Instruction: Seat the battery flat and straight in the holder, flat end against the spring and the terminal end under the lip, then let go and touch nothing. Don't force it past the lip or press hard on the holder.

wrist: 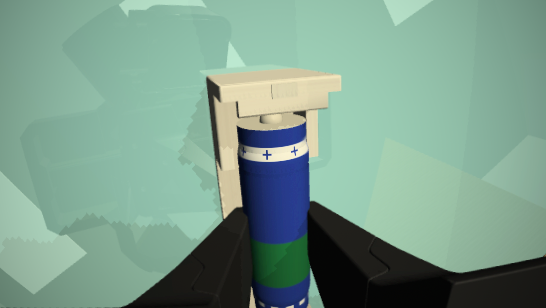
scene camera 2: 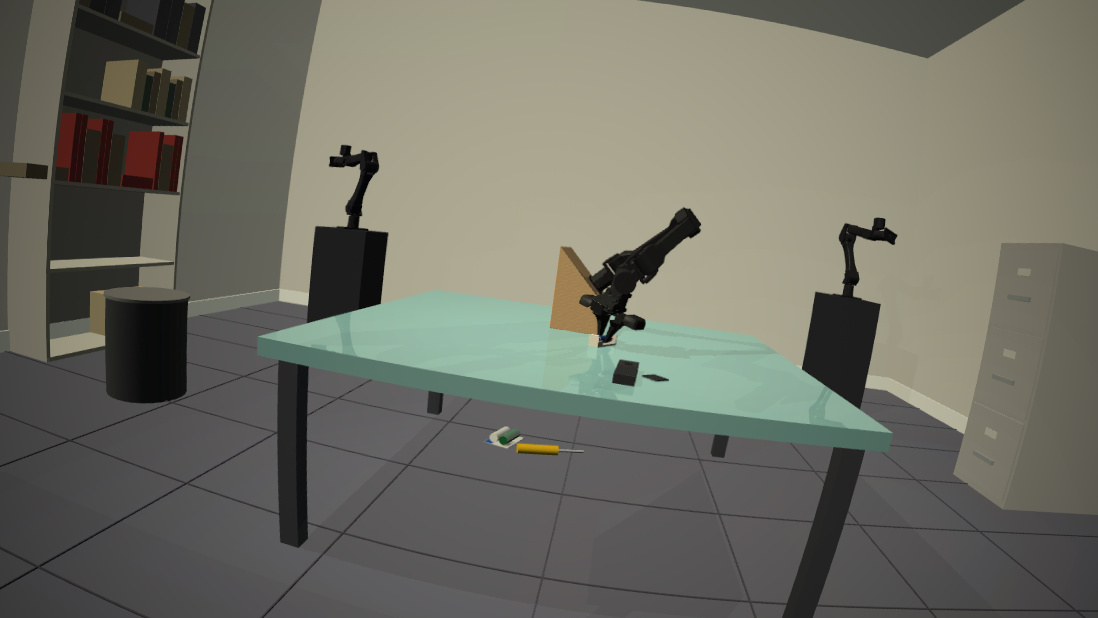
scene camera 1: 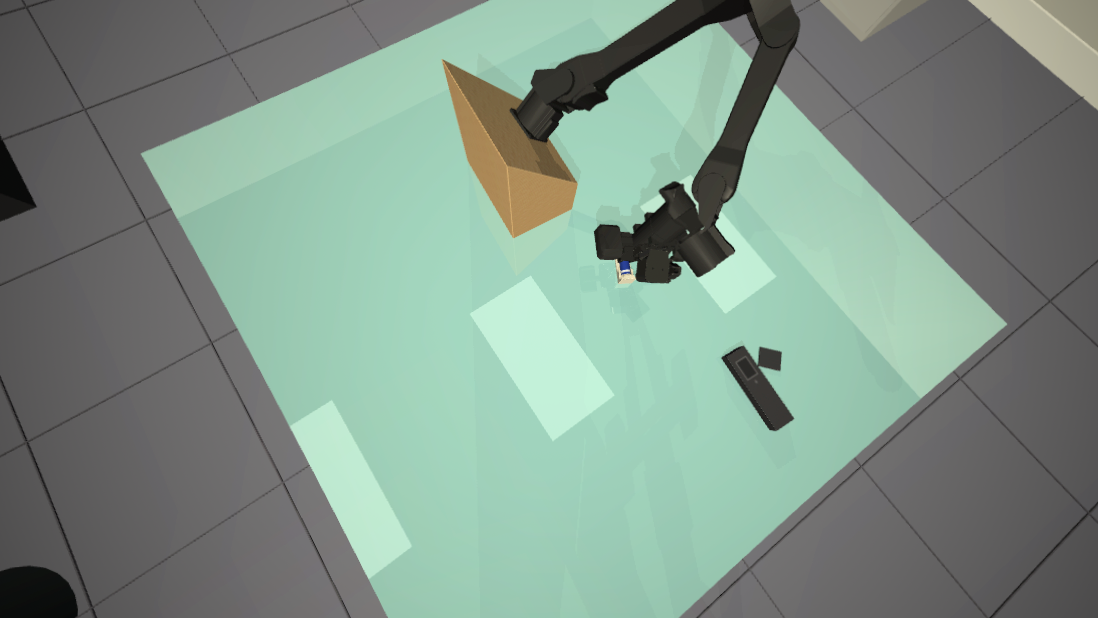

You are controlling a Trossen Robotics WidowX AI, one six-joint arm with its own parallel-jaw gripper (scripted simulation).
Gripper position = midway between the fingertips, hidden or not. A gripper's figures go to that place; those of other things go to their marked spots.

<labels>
My gripper (wrist: pixel 275 216) is 11 cm from the lens. A battery (wrist: pixel 273 156) is 9 cm from the lens.
</labels>
